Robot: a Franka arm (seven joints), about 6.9 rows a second.
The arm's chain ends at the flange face. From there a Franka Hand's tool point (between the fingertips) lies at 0.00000 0.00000 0.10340 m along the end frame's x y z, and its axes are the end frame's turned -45 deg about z.
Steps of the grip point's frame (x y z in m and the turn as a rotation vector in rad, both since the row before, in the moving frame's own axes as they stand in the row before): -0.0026, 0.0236, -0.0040, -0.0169, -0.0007, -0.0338; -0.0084, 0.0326, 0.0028, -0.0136, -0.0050, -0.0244; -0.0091, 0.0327, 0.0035, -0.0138, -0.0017, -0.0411; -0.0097, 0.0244, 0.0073, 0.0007, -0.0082, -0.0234; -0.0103, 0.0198, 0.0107, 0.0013, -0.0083, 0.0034; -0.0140, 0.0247, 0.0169, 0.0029, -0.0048, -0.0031; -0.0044, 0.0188, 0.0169, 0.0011, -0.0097, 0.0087; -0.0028, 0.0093, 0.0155, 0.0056, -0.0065, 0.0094; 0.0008, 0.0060, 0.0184, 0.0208, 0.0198, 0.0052; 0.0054, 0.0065, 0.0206, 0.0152, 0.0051, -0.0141; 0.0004, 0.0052, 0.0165, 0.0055, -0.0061, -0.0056; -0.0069, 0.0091, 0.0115, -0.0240, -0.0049, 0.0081
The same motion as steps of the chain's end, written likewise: 0.0136, 0.0173, -0.0040, -0.0124, 0.0115, -0.0338; 0.0165, 0.0276, 0.0028, -0.0132, 0.0061, -0.0244; 0.0158, 0.0284, 0.0035, -0.0110, 0.0086, -0.0411; 0.0110, 0.0236, 0.0073, -0.0053, -0.0063, -0.0234; 0.0074, 0.0208, 0.0107, -0.0049, -0.0068, 0.0034; 0.0081, 0.0272, 0.0169, -0.0013, -0.0054, -0.0031; 0.0110, 0.0158, 0.0169, -0.0061, -0.0076, 0.0087; 0.0055, 0.0085, 0.0155, -0.0006, -0.0086, 0.0094; 0.0049, 0.0066, 0.0184, 0.0287, -0.0007, 0.0052; 0.0092, 0.0023, 0.0206, 0.0144, -0.0071, -0.0141; 0.0048, 0.0033, 0.0165, -0.0004, -0.0082, -0.0056; 0.0002, 0.0092, 0.0115, -0.0204, 0.0135, 0.0081
